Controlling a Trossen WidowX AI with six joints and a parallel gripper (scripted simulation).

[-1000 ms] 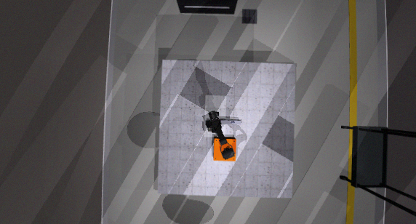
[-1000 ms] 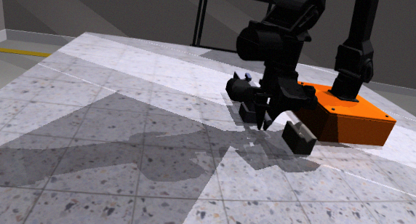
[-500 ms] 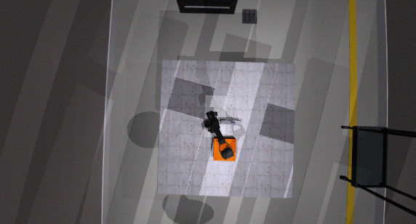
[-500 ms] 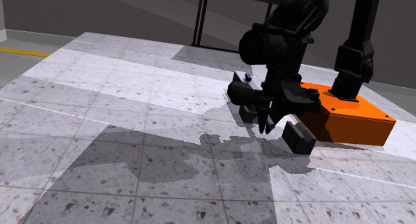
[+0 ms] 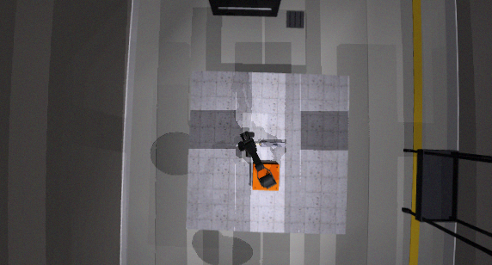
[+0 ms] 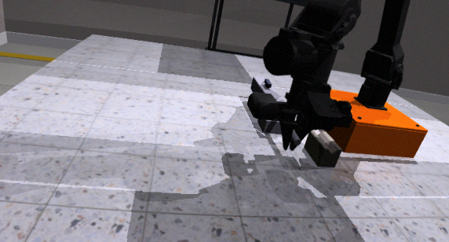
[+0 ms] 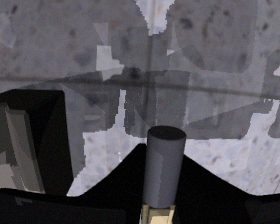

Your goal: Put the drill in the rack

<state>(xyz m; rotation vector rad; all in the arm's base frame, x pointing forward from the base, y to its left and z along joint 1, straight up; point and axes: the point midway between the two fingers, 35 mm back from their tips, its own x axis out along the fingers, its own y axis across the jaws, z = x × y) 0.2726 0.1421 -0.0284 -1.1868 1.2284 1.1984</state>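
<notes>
My gripper tip is 40 mm to the left of the drill and 30 mm below it. The rest, counted from my gripper tip: key 200 mm to the right, 40 mm above, 10 mm behind; block housing 170 mm to the right, 30 mm above, 10 mm behind; rack 80 mm behind.
</notes>
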